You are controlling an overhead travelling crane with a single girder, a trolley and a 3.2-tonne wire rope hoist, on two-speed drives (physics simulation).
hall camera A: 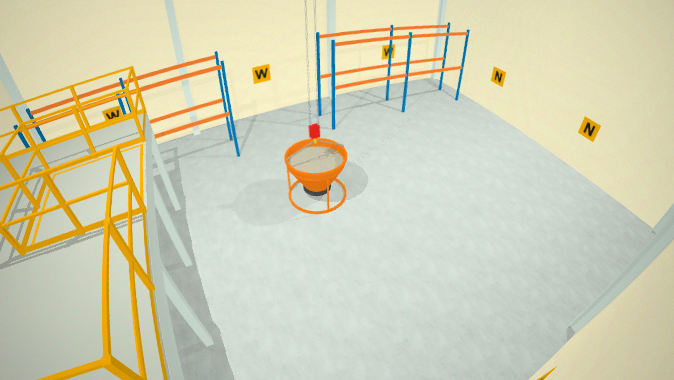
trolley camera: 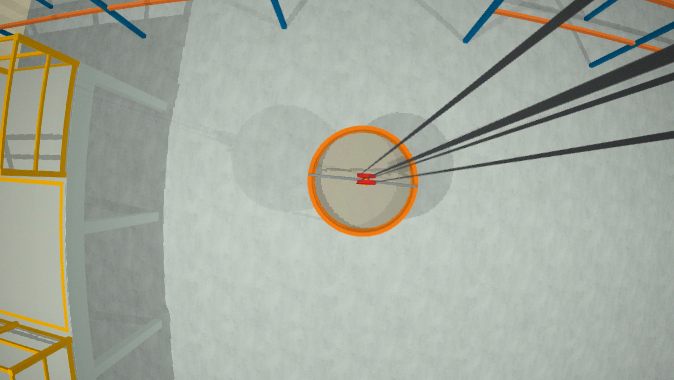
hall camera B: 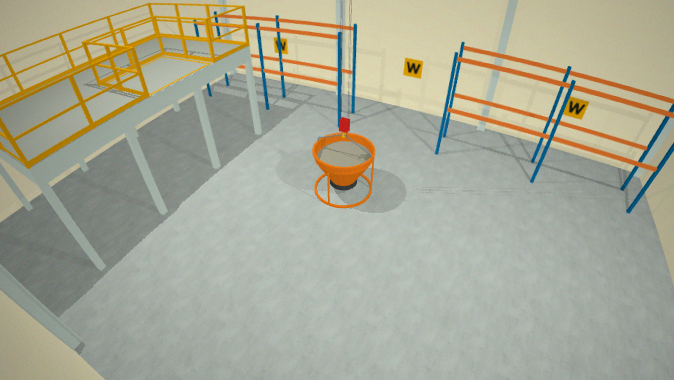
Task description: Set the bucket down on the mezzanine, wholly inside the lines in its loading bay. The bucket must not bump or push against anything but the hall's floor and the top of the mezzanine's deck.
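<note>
The orange bucket (hall camera A: 317,175) (hall camera B: 343,170) (trolley camera: 325,220), filled with grey material, is upright over the hall floor, right of the mezzanine in all views. Its bail is on the hook below the red block, my gripper (hall camera A: 315,141) (hall camera B: 344,135) (trolley camera: 366,181), which is shut on the bucket. Whether its base ring touches the floor, I cannot tell. The mezzanine (hall camera A: 50,310) (hall camera B: 175,91) (trolley camera: 81,200) stands well apart from the bucket. Yellow lines of its loading bay (hall camera B: 186,58) (trolley camera: 64,250) show on the deck; part of the bay is cut off in the trolley view.
Yellow railings (hall camera A: 106,300) (hall camera B: 82,107) (trolley camera: 64,120) stand on the deck on both sides of the bay. Blue and orange racks (hall camera A: 333,85) (hall camera B: 340,75) stand along the W wall, behind the bucket in both hall views. Grey posts (hall camera B: 207,130) (trolley camera: 122,222) carry the deck.
</note>
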